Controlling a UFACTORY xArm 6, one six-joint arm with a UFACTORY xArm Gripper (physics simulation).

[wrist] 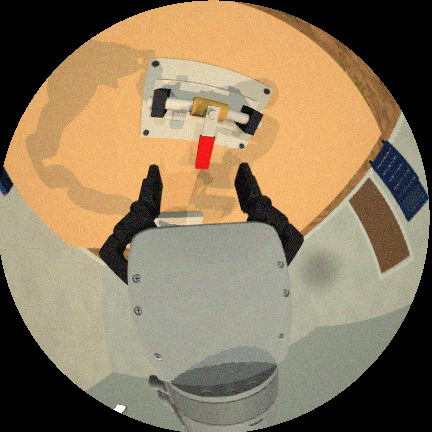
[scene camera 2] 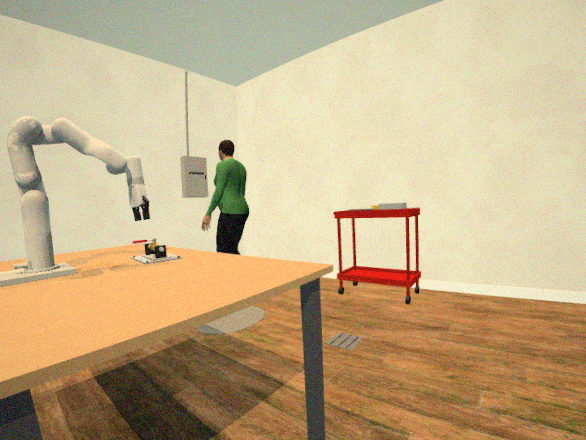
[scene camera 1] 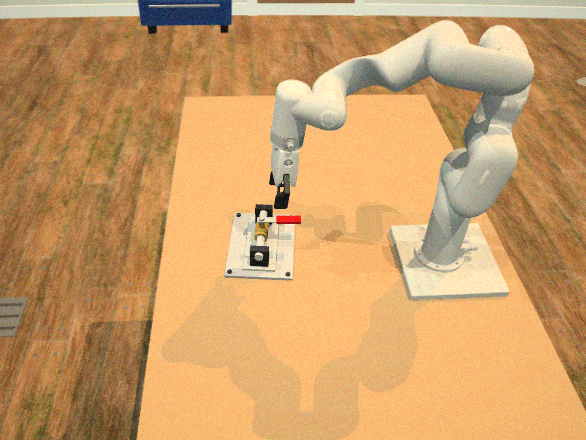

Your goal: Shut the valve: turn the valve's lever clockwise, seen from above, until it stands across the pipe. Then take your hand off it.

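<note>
The valve's brass body (scene camera 1: pixel 261 231) (scene camera 2: pixel 154 246) (wrist: pixel 200 106) sits on a white pipe (scene camera 1: pixel 260 241) (wrist: pixel 179 105) between two black blocks. The lever's red handle (scene camera 1: pixel 288 219) (scene camera 2: pixel 140 242) (wrist: pixel 204 152) points toward the robot's base, and the lever stands across the pipe, about square to it. My gripper (scene camera 1: pixel 281 201) (scene camera 2: pixel 141 219) (wrist: pixel 198 171) is open and empty. It hangs above the valve and lever, clearly apart from them in scene camera 2. In the wrist view the handle's end shows between the spread fingertips, farther down than they are.
The valve's white base plate (scene camera 1: pixel 235 260) (wrist: pixel 165 129) lies on the wooden table (scene camera 1: pixel 225 150) (scene camera 2: pixel 200 290). The robot's base plate (scene camera 1: pixel 460 287) is at the right in scene camera 1. A person in green (scene camera 2: pixel 231 186) stands beyond the table, and a red cart (scene camera 2: pixel 377 213) stands farther right.
</note>
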